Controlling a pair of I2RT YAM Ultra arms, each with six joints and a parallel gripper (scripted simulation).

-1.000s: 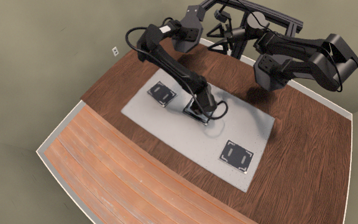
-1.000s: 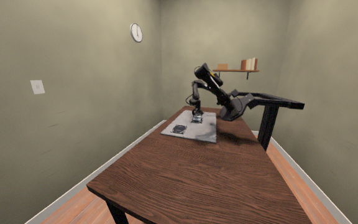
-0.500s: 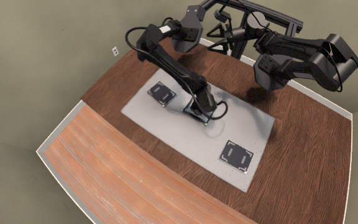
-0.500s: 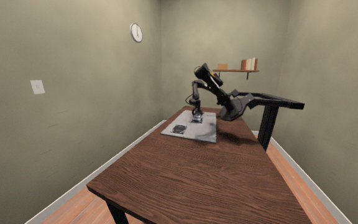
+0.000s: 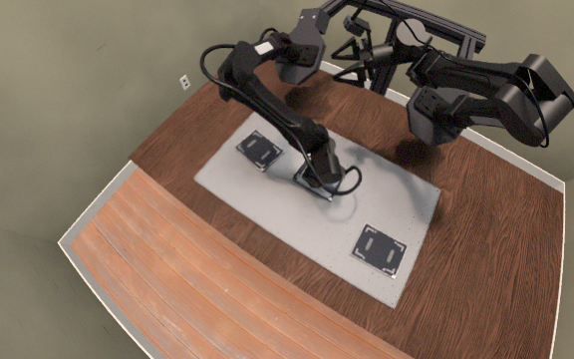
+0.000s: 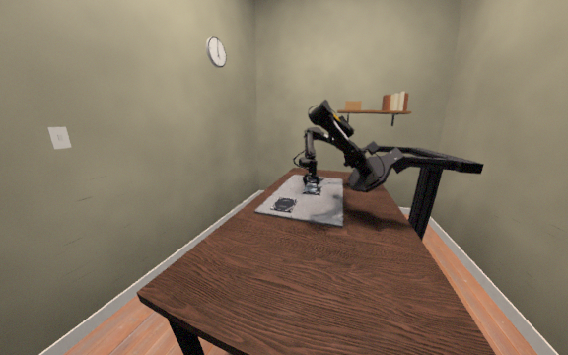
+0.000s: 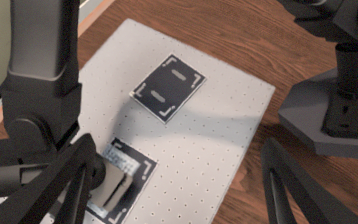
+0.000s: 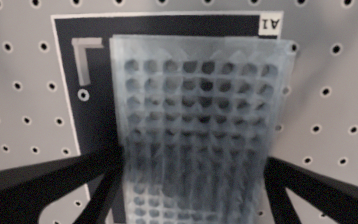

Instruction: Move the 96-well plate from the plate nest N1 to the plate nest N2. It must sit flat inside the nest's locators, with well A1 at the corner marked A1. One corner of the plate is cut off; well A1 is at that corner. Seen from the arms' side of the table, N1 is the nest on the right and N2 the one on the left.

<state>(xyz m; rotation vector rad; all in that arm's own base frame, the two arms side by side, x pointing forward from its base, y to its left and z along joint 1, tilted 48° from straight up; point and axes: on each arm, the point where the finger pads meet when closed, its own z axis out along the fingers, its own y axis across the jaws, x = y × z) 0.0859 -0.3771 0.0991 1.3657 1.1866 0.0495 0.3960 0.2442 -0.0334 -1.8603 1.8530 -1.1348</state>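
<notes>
The black plate nest lies 30 mm below my right hand and 20 mm behind it. From my right hand the other things lie so: clear 96-well plate 10 mm below; then white corner label 70 mm to the left, 40 mm ahead, 20 mm below.
</notes>
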